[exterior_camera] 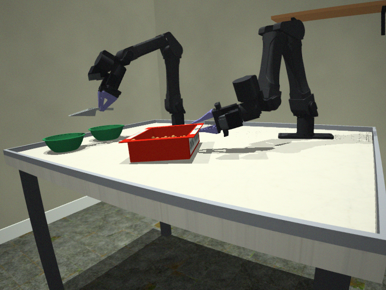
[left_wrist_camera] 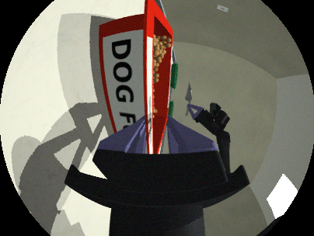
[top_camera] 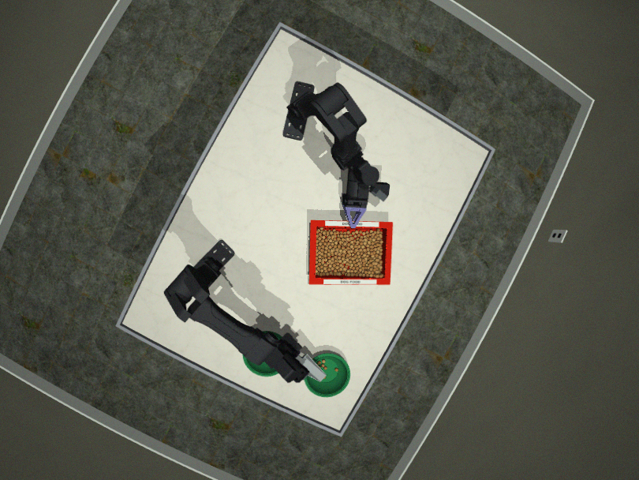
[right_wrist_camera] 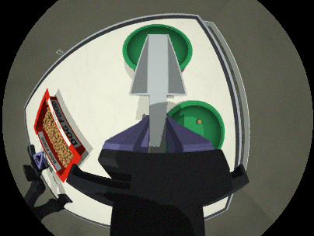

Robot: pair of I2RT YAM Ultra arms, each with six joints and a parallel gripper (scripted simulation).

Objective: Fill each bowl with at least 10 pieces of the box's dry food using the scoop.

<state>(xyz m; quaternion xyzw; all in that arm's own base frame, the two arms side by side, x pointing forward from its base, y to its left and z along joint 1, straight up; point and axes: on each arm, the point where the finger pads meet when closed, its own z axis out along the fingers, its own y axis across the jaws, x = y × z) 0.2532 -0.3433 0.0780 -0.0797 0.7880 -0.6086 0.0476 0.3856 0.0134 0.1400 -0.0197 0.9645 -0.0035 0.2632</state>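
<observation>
The grey scoop lies 4 cm ahead of my right hand, 1 cm to the right of it and 1 cm below it. Also, from my right hand: box: 1 cm ahead, 37 cm to the left, 9 cm below.
</observation>
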